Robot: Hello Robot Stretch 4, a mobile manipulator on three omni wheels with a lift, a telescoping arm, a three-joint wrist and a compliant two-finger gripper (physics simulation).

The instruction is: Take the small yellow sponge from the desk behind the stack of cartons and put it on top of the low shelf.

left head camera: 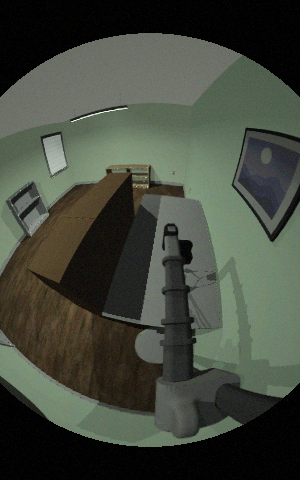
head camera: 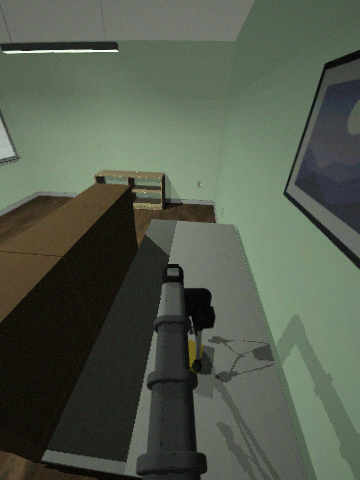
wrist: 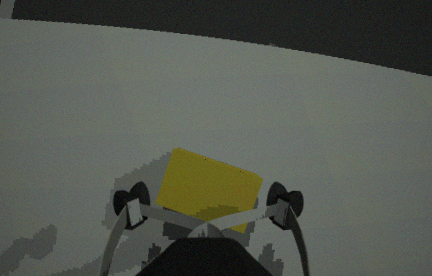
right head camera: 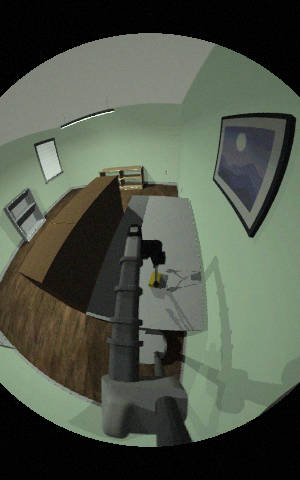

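Where they show: gripper, between the fingertips: (head camera: 194,350) (wrist: 208,198) (right head camera: 155,276); robot's base, origin of its link: (left head camera: 155,343) (right head camera: 146,344).
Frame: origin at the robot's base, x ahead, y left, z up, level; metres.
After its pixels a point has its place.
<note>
The small yellow sponge (head camera: 193,350) @(y -0.085, x 0.490, z 0.737 m) (right head camera: 152,280) @(y -0.070, x 0.458, z 0.737 m) (wrist: 210,180) @(y -0.073, x 0.479, z 0.737 m) lies flat on the grey desk (head camera: 215,260) @(y -0.292, x 1.110, z 0.692 m) (left head camera: 182,210) @(y -0.274, x 1.324, z 0.692 m) (right head camera: 172,215) @(y -0.293, x 1.212, z 0.692 m) (wrist: 320,120) @(y -0.002, x 0.615, z 0.692 m), turned at a slant in the wrist view. My gripper (wrist: 208,198) @(y -0.087, x 0.478, z 0.761 m) is open, with its fingertips apart on either side of the sponge's near part. It appears to be above the sponge and holds nothing. The arm hides part of the sponge in the head camera view. The low wooden shelf (head camera: 145,175) @(y 0.502, x 3.605, z 0.582 m) (left head camera: 129,166) @(y 0.713, x 3.592, z 0.582 m) (right head camera: 122,168) @(y 0.703, x 3.598, z 0.582 m) stands at the far wall. The brown cartons (head camera: 75,220) @(y 0.506, x 0.991, z 1.052 m) (left head camera: 95,210) @(y 0.459, x 0.779, z 1.052 m) (right head camera: 75,230) @(y 0.433, x 0.655, z 1.017 m) stand left of the desk.
The green wall with a framed picture (head camera: 330,145) @(y -0.466, x 0.711, z 1.465 m) (left head camera: 267,175) @(y -0.451, x 0.575, z 1.455 m) (right head camera: 250,165) @(y -0.445, x 0.521, z 1.462 m) runs along the desk's right side. A grey shelf unit (left head camera: 42,222) @(y 2.840, x 1.972, z -0.007 m) (right head camera: 38,227) @(y 2.847, x 1.980, z 0.002 m) stands at the left wall. Wooden floor (left head camera: 55,320) @(y 1.280, x 0.046, z -0.028 m) (right head camera: 50,325) @(y 1.296, x -0.015, z -0.028 m) shows left of and in front of the cartons.
</note>
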